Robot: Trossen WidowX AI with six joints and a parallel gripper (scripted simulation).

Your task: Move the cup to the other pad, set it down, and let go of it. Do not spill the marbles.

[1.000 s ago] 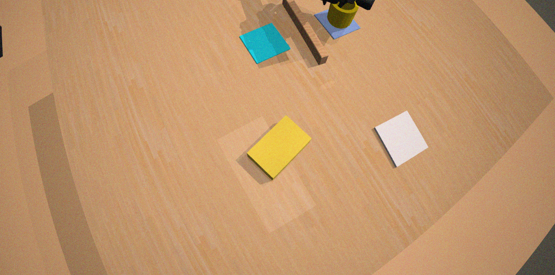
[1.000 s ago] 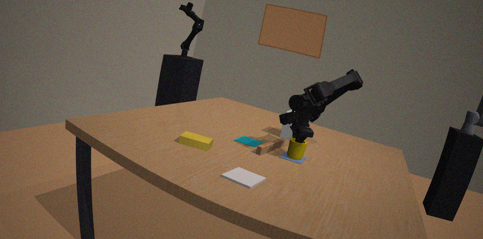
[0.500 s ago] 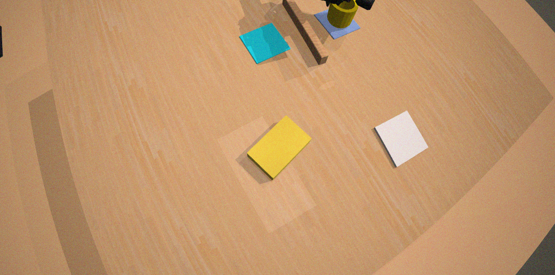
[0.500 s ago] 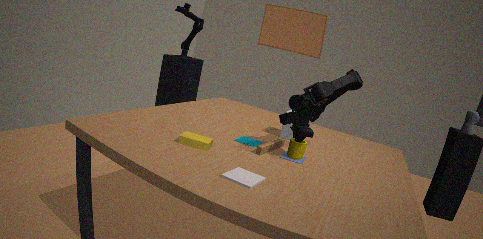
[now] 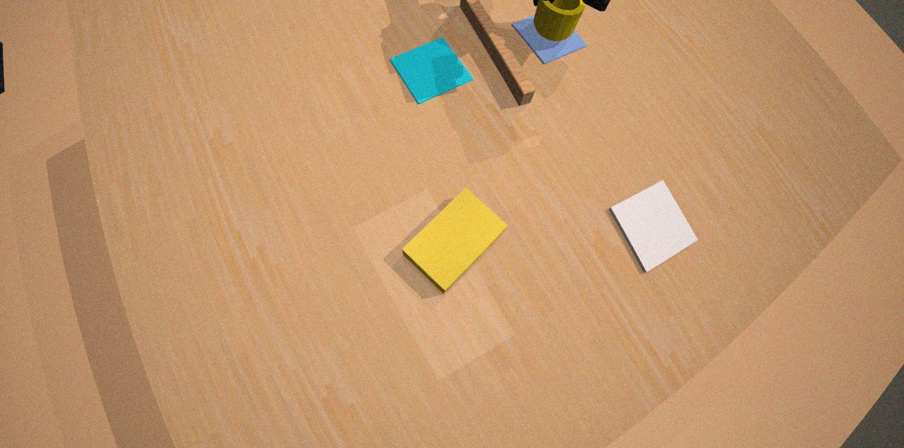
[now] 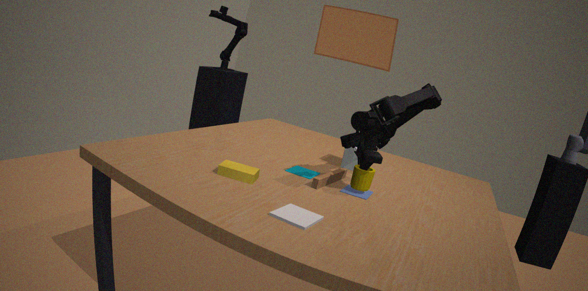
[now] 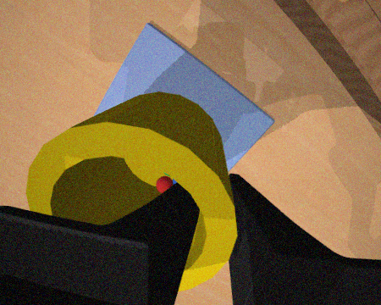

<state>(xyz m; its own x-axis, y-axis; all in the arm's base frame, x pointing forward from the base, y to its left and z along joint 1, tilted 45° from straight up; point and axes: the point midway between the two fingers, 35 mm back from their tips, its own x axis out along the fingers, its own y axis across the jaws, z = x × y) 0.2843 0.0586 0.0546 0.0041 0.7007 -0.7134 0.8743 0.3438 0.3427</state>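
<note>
Right now my gripper tip is 30 mm short of the periwinkle pad, 10 mm to the right of it and 60 mm above it. Also, from my gripper tip: yellow cup: 20 mm ahead, 20 mm to the left; wooden bar: 10 mm ahead, 90 mm to the right, 40 mm below; white slab: 360 mm ahead, 50 mm to the right, 40 mm below.
</note>
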